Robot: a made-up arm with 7 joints.
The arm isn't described. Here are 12 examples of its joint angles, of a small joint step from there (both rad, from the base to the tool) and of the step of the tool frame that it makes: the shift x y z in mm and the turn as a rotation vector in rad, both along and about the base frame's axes.
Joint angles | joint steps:
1: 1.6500 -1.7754 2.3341 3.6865 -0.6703 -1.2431 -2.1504 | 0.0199 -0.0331 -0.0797 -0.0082 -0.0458 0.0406 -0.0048
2: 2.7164 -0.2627 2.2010 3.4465 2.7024 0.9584 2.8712 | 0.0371 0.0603 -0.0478 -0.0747 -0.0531 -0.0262 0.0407
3: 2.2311 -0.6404 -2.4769 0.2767 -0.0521 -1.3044 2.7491 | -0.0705 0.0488 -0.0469 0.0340 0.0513 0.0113 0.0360
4: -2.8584 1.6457 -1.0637 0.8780 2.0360 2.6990 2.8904 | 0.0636 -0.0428 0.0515 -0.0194 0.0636 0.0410 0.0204
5: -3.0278 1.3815 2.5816 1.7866 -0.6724 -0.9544 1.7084 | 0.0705 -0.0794 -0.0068 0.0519 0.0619 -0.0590 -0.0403
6: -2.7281 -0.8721 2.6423 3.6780 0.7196 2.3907 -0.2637 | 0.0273 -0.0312 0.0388 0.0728 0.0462 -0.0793 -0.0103
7: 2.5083 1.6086 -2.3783 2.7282 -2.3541 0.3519 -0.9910 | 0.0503 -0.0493 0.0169 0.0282 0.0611 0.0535 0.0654
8: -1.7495 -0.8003 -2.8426 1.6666 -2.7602 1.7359 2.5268 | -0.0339 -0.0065 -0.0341 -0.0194 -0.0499 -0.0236 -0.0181
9: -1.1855 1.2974 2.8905 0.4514 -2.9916 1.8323 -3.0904 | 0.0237 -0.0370 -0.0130 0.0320 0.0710 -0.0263 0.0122
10: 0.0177 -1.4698 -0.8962 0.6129 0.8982 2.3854 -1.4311 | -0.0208 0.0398 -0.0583 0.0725 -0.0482 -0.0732 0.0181
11: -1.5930 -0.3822 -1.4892 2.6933 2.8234 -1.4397 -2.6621 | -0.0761 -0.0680 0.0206 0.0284 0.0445 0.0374 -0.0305
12: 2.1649 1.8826 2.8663 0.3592 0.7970 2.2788 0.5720 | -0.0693 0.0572 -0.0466 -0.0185 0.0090 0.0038 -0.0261
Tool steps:
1: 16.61 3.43 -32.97 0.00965 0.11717 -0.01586
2: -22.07 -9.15 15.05 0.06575 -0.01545 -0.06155
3: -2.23 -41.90 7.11 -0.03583 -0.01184 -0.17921
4: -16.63 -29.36 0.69 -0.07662 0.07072 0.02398
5: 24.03 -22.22 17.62 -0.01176 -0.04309 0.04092
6: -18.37 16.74 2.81 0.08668 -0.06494 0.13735
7: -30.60 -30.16 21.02 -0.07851 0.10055 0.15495
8: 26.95 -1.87 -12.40 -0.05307 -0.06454 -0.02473
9: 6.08 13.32 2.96 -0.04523 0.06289 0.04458
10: 1.69 -25.74 1.89 0.03103 0.04450 -0.16620
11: 19.71 38.11 -6.46 -0.04881 0.08489 -0.03177
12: -4.08 3.68 -6.12 -0.02073 -0.07570 -0.02351
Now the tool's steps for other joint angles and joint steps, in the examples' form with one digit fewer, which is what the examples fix.
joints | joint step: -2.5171 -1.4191 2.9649 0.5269 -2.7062 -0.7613 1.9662 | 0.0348 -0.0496 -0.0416 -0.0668 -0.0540 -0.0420 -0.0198
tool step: -9.8 -16.1 20.9 -0.0619 0.1393 0.0255
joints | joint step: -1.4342 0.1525 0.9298 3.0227 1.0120 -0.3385 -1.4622 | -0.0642 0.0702 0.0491 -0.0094 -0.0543 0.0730 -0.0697
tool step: 1.5 -39.9 -5.0 0.0458 0.1075 -0.1107
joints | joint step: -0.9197 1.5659 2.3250 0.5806 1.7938 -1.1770 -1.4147 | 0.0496 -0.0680 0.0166 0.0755 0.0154 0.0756 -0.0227
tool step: 4.0 19.8 20.6 0.0600 -0.0255 0.0457
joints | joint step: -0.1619 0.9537 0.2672 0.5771 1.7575 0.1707 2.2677 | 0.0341 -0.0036 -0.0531 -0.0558 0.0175 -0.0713 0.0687
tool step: -21.6 -18.0 7.3 -0.1385 0.0906 -0.0338
